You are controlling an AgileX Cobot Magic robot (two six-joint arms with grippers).
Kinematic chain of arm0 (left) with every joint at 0, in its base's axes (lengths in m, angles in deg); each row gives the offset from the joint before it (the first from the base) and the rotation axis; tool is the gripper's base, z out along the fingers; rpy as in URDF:
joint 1: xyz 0 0 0.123 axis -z
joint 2: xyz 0 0 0 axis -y
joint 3: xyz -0.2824 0 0.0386 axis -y
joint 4: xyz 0.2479 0 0.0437 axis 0.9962 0 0.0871
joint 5: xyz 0 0 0 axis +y
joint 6: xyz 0.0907 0 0.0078 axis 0.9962 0 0.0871
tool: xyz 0 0 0 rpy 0 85 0
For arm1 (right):
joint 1: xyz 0 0 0.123 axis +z
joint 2: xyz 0 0 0 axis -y
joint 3: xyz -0.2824 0 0.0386 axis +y
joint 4: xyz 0.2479 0 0.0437 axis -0.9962 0 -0.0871
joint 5: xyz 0 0 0 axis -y
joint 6: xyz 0.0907 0 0.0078 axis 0.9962 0 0.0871
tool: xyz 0 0 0 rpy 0 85 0
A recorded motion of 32 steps. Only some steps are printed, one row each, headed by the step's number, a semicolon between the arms.
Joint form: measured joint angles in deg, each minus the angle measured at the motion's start. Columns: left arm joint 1, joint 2, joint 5, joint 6, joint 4, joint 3; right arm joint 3, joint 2, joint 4, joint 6, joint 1, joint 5.
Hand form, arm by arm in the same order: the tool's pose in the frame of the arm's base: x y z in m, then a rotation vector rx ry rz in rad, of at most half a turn. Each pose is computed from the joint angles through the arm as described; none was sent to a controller.
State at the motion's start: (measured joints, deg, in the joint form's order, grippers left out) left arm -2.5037 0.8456 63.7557 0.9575 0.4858 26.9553; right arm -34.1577 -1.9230 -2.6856 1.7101 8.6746 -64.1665
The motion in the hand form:
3: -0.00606 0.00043 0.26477 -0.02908 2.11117 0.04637; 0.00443 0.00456 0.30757 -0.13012 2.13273 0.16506
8: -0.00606 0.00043 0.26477 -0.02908 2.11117 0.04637; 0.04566 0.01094 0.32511 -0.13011 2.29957 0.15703
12: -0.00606 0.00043 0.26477 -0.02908 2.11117 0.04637; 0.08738 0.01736 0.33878 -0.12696 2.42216 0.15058
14: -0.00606 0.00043 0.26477 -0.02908 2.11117 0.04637; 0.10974 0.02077 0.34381 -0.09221 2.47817 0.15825
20: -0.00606 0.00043 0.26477 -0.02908 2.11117 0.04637; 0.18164 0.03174 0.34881 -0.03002 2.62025 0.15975
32: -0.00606 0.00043 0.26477 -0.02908 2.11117 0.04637; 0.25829 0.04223 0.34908 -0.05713 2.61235 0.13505
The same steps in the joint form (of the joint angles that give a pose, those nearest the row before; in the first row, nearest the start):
3: 0.00 0.00 0.00 0.00 0.00 0.00; -1.69 -6.99 0.00 0.15 0.00 0.00
8: 0.00 0.00 0.00 0.00 0.00 0.00; -6.49 -21.27 -0.07 0.39 -0.01 -0.04
12: 0.00 0.00 0.00 0.00 0.00 0.00; -12.03 -33.79 -0.10 0.69 0.00 -0.04
14: 0.00 0.00 0.00 0.00 0.00 0.00; -15.06 -39.89 -0.10 2.36 0.00 -0.04
20: 0.00 0.00 0.00 0.00 0.00 0.00; -24.88 -57.66 -0.10 5.12 0.00 -0.03
32: 0.00 0.00 0.00 0.00 0.00 0.00; -35.88 -73.18 0.64 3.90 0.00 4.82

